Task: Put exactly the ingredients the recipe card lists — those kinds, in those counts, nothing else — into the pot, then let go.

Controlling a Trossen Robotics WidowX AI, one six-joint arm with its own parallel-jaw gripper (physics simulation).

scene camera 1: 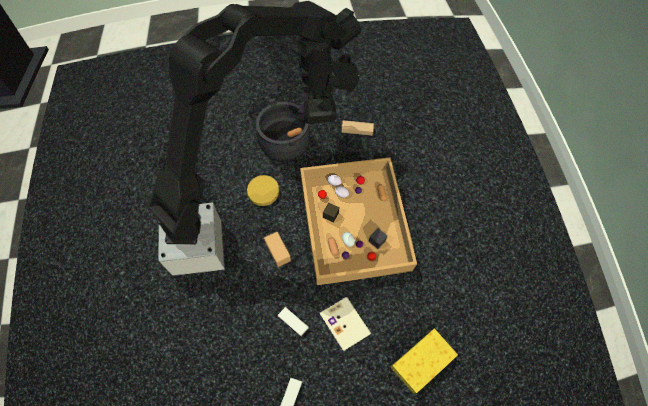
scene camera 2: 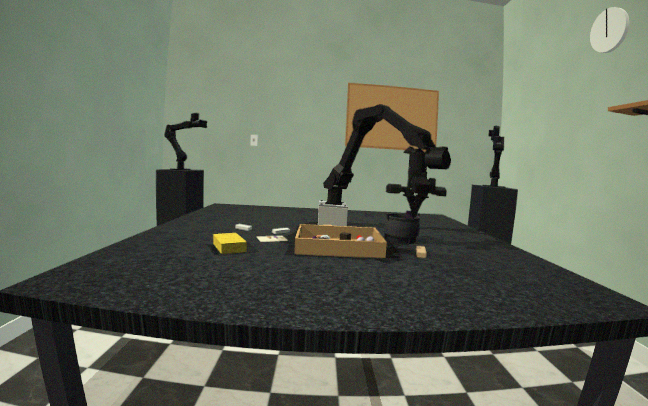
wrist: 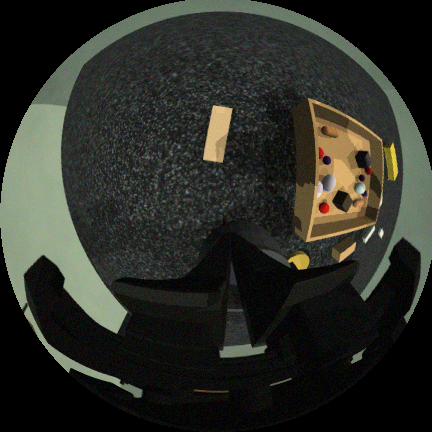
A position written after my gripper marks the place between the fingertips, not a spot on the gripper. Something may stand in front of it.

Note:
In view: my gripper [scene camera 1: 316, 109], a dark pot [scene camera 2: 398, 229], a yellow disc [scene camera 1: 263, 190], a wooden block [wrist: 219, 120] and a wooden tray [scene camera 1: 361, 214].
My gripper shows as well in scene camera 2 [scene camera 2: 414, 216] and in the wrist view [wrist: 229, 236]. The wooden tray is seen too in the wrist view [wrist: 309, 115]. Scene camera 2 does not show the yellow disc, which is hidden by the wooden tray.

